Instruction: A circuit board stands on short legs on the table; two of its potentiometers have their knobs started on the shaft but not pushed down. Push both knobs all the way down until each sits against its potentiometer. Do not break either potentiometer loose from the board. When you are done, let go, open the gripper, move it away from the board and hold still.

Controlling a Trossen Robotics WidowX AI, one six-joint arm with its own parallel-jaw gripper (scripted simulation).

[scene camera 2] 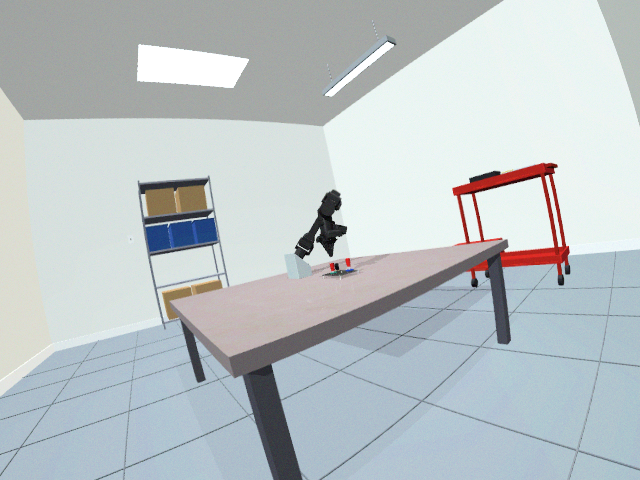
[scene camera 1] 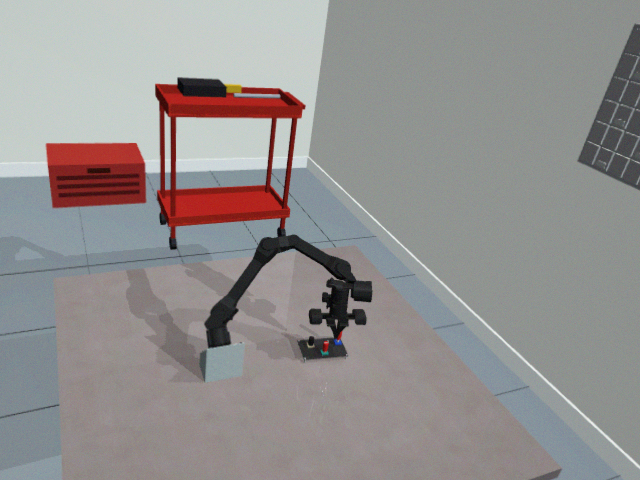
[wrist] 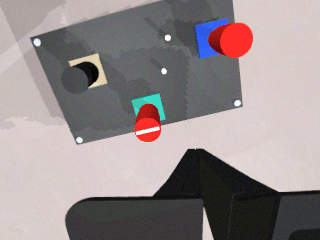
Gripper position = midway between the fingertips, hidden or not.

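My gripper [scene camera 1: 335, 337], which I can also see in the wrist view [wrist: 194, 156], is shut and holds nothing. There is a red knob [wrist: 147, 128] here. I see a red knob [wrist: 233, 40] as well.
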